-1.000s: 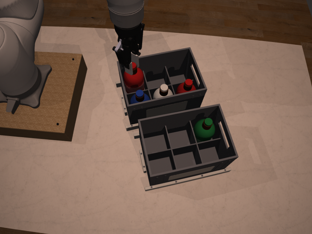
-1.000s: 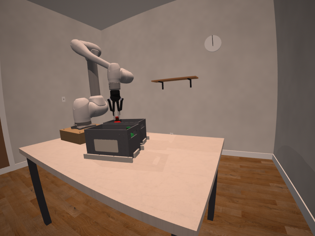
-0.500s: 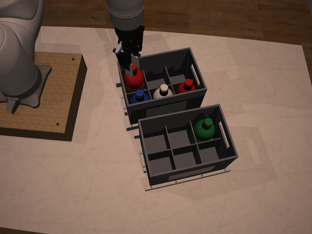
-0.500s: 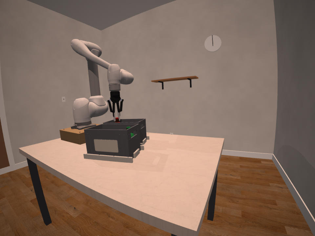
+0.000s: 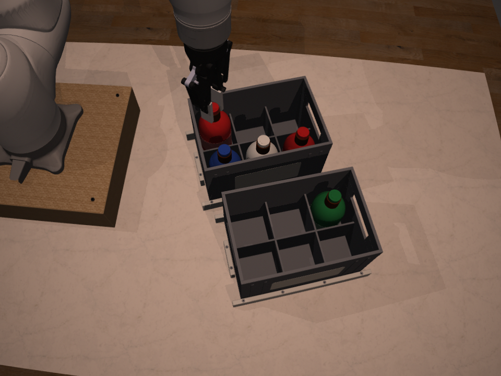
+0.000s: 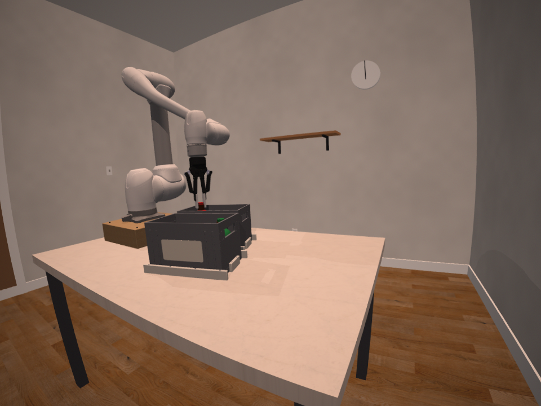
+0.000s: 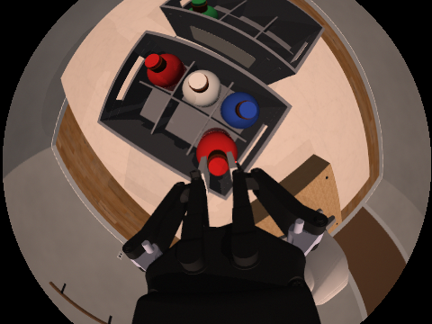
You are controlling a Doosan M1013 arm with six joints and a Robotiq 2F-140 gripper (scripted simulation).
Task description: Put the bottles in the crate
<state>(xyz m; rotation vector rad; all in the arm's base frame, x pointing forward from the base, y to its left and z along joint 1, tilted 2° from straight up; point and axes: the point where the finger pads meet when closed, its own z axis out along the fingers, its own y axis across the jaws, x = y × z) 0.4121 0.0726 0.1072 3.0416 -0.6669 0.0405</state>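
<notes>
Now: hand 40 mm short of the blue bottle, 80 mm to the left of it and 110 mm above it. Also, from my hand: green bottle (270 mm ahead, 150 mm to the right, 110 mm below); pick list (40 mm ahead, 130 mm to the left, 200 mm below); white bottle (120 mm ahead, 50 mm to the right, 110 mm below).
</notes>
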